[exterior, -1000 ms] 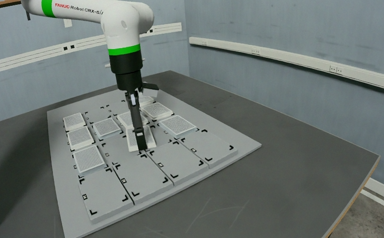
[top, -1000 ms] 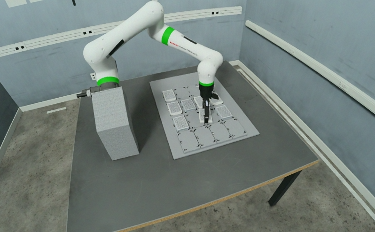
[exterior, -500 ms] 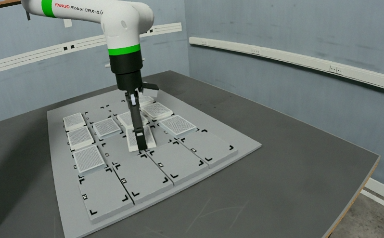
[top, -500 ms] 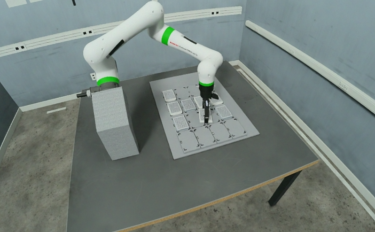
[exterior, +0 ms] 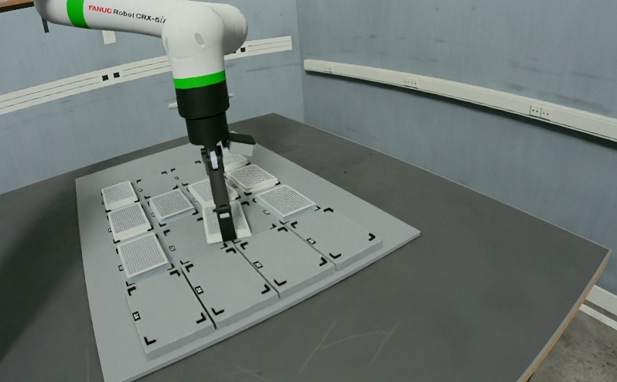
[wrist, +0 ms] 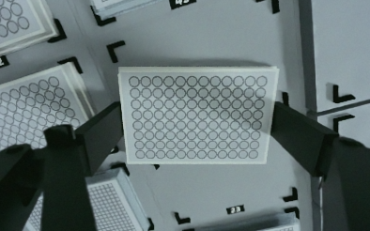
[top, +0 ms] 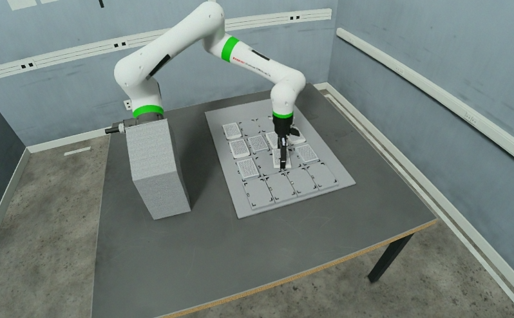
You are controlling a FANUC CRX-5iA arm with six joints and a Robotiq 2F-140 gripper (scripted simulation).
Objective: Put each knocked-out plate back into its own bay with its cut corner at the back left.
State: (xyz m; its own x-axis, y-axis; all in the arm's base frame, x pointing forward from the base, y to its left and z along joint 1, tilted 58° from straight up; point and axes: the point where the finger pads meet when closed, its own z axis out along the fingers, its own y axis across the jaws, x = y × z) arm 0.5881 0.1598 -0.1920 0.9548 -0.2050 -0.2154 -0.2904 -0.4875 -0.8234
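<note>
Right now the bay label is 90 mm ahead of my hand, 20 mm to the right of it and 20 mm below it. Round my hand: 384-well plate: 180 mm behind, 10 mm to the right, 10 mm below; label 22: 150 mm to the left, 120 mm behind, 20 mm below.
</note>
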